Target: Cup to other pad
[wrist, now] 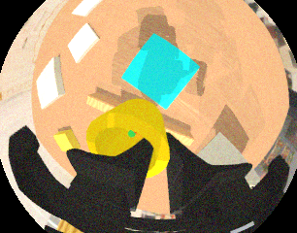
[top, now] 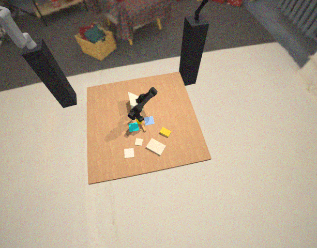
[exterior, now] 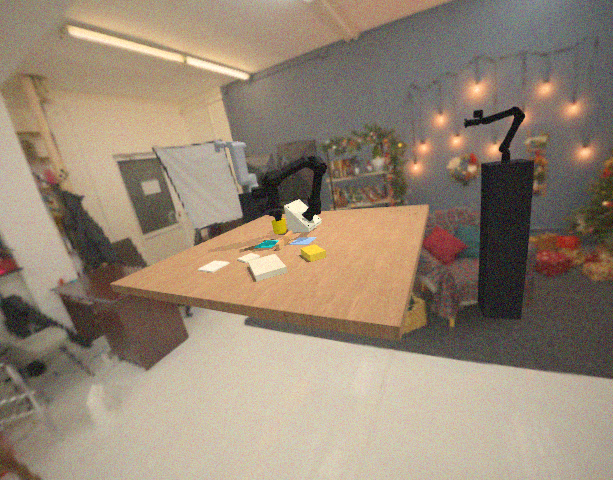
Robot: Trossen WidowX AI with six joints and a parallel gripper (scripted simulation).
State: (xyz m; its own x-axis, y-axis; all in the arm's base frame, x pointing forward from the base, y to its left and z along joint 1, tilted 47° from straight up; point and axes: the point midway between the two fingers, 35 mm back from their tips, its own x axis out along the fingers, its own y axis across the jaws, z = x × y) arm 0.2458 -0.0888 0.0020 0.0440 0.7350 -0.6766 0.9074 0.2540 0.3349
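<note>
My gripper tip is 8 cm above the orange stick, 3 cm to the right of it and 3 cm short of it. Also, from my gripper tip: yellow block (26 cm to the left, 22 cm ahead, 7 cm below); yellow cup (2 cm ahead, 1 cm to the left); light blue pad (13 cm to the left, 10 cm below, 1 cm ahead).
</note>
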